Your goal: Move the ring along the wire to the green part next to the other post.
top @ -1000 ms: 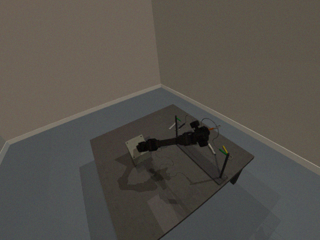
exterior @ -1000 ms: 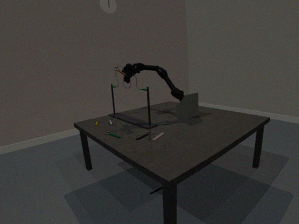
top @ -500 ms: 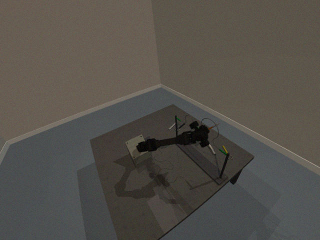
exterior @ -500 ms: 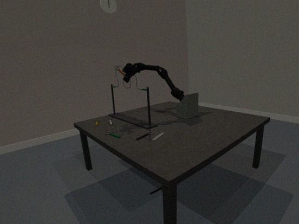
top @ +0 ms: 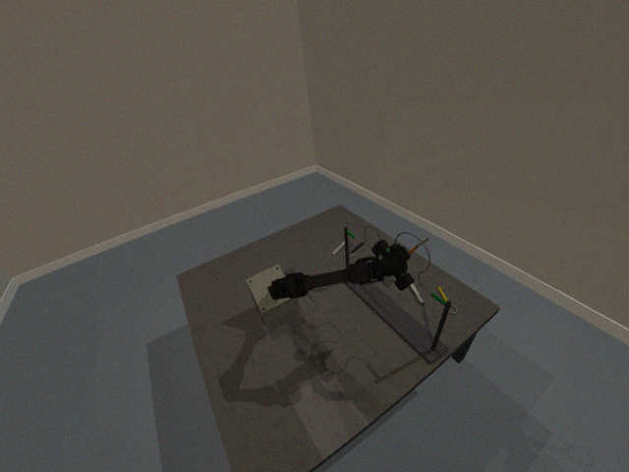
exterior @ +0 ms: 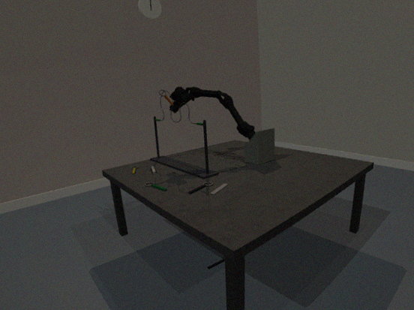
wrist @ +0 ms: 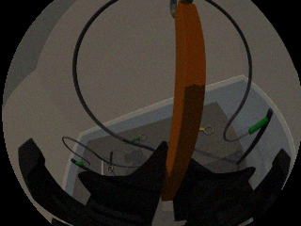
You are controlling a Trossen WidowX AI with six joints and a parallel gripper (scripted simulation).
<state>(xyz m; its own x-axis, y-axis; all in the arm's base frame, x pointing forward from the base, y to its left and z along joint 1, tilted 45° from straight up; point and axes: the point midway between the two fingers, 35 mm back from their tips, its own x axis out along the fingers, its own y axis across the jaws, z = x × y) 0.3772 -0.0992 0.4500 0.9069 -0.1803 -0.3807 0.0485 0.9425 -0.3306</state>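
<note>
My gripper tip is now 8 cm below the ring with orange handle and 4 cm to the left of it. The rest, counted from my gripper tip: green-handled ring: 37 cm below, 33 cm ahead, 31 cm to the left; then black-handled ring: 51 cm to the left, 37 cm below, 15 cm ahead; then white piece: 37 cm below, 19 cm ahead, 5 cm to the left.
</note>
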